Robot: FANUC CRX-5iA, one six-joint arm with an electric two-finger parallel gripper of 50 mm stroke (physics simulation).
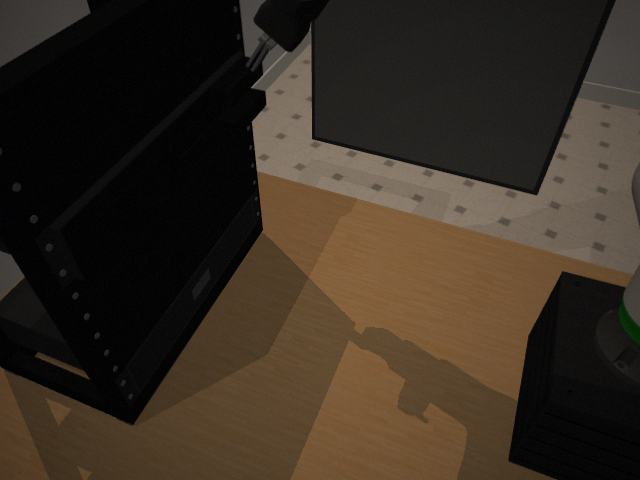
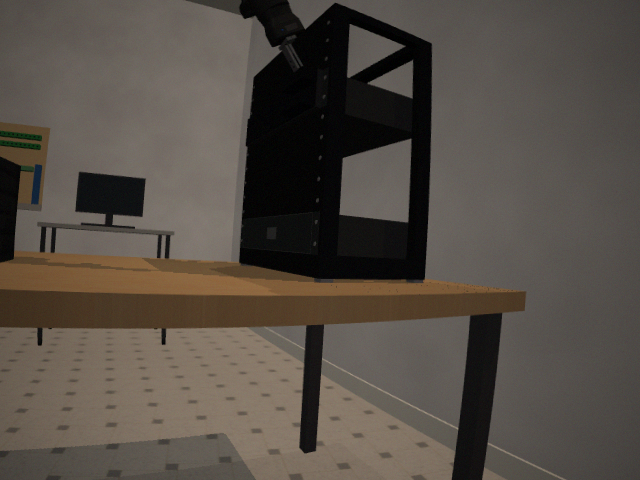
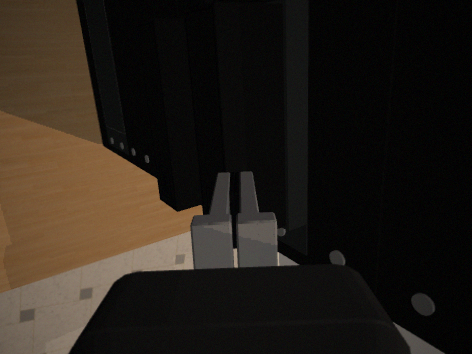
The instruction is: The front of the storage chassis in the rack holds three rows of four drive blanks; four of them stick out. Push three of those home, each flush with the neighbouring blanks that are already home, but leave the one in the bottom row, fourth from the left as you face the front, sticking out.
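Frame: origin at the arm's base, x ahead, y left, z up, level; centimetres.
Seen in the pictures: gripper, fingertip midpoint: [image 1: 252,65] [image 2: 298,69] [image 3: 235,194].
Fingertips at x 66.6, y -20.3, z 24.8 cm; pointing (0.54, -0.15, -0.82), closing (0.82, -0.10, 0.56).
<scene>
Offsets run from my fingertips to a thing's top centre. "spot": to the spot under its first point.
The storage chassis [image 1: 139,155] [image 2: 321,87] [image 3: 297,115] is nearly black in the upper part of the rack [image 1: 82,330] [image 2: 421,155]. At its right end, as one faces the front, a lower dark blank @(dx +5.8, dy +2.1, dz -5.9 cm) [image 1: 253,103] [image 3: 175,115] sticks out clearly; it looks like bottom row, fourth. A dark block face @(spot: dx +1.7, dy +4.0, dz -0.2 cm) [image 3: 250,100] lies above it, across a recess; its row and depth cannot be told. My gripper [image 1: 250,68] [image 2: 298,69] [image 3: 235,194] is shut and empty, its fingertips over or close to the upper face's right end; contact is unclear. The remaining blanks are lost in shadow.
A lower rack unit with a light label @(spot: dx +6.6, dy +18.6, dz -35.6 cm) [image 1: 201,284] [image 2: 271,233] sits near the wooden table [image 1: 387,258] [image 2: 155,310]. The black robot pedestal [image 1: 594,423] faces the rack. A large dark panel [image 1: 439,93] stands behind the table. A monitor [image 2: 110,193] stands on another desk.
</scene>
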